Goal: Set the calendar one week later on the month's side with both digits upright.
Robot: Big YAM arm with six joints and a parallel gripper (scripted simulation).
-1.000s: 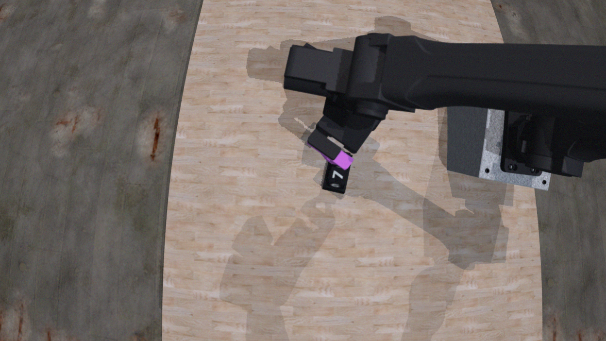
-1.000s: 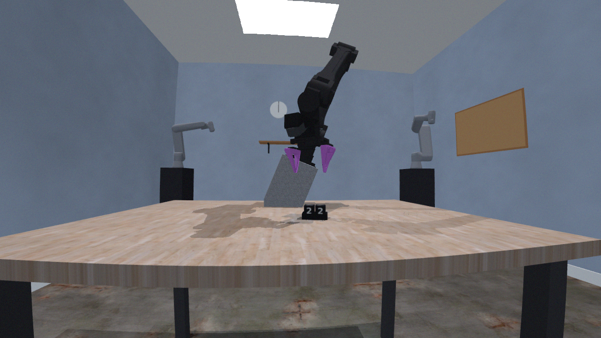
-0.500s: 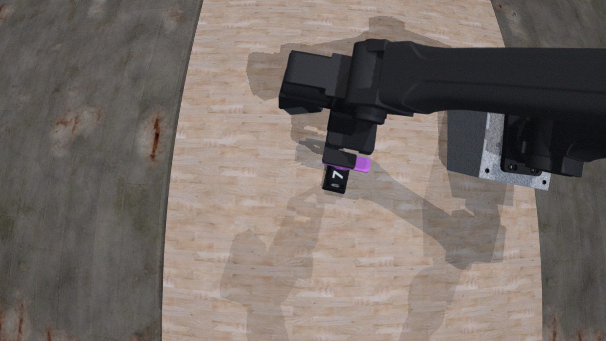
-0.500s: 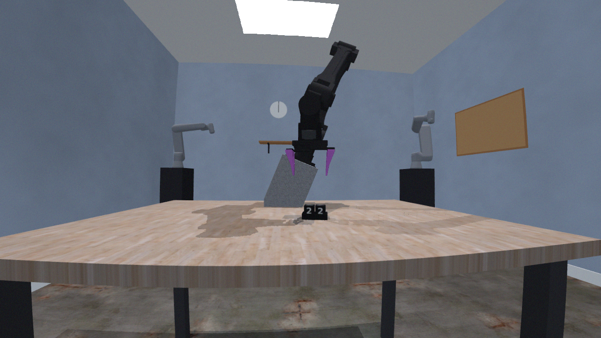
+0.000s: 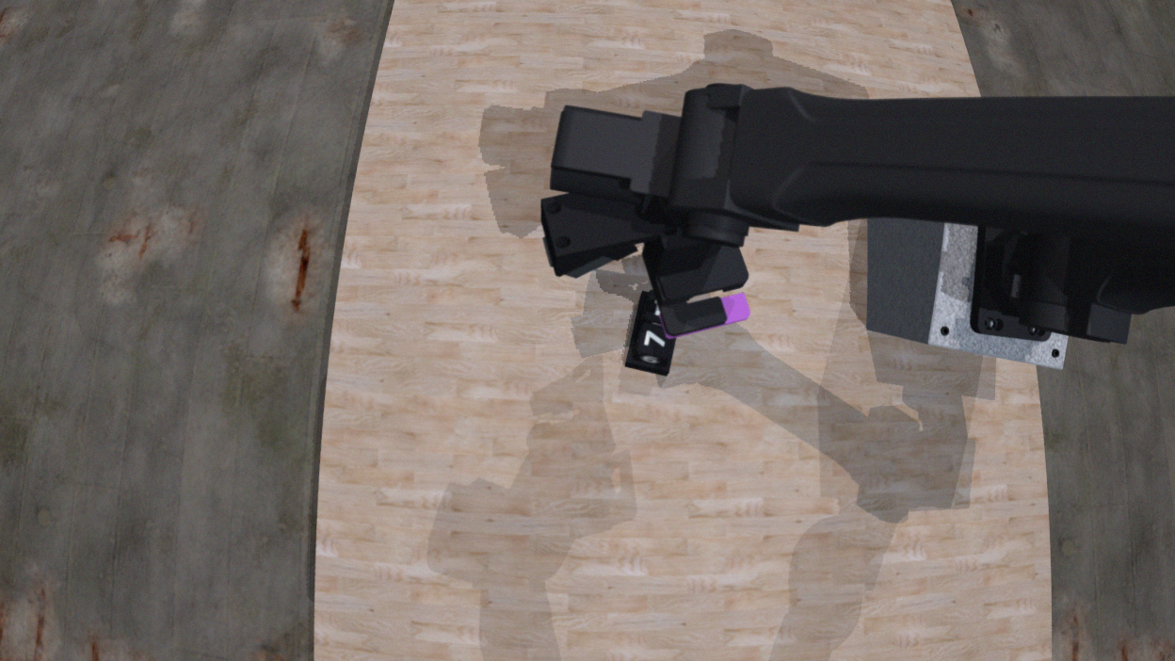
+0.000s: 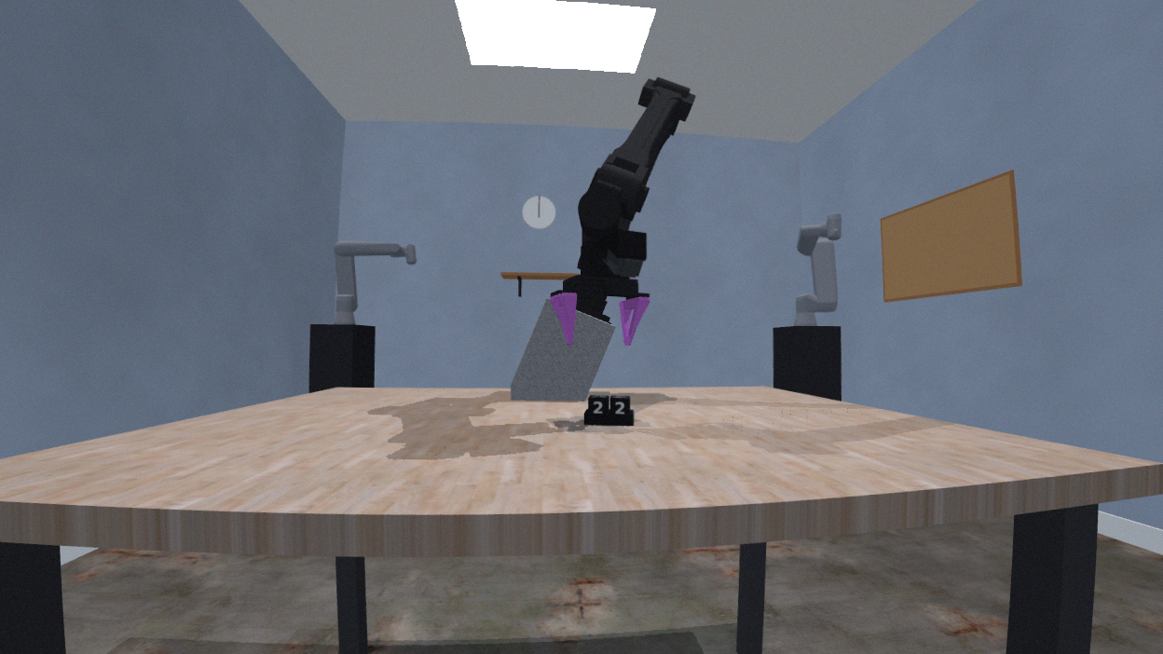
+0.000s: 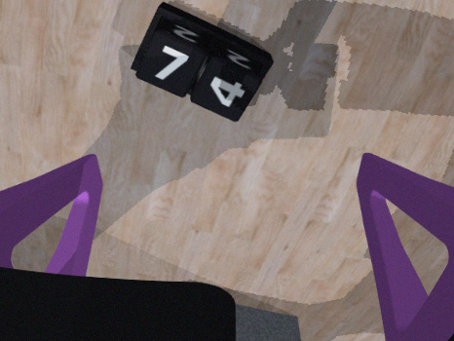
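Now: hand 30 mm to the right of the black cube and 100 mm above it. From my hand the other things lie so: black tray 20 mm to the left, 120 mm below.
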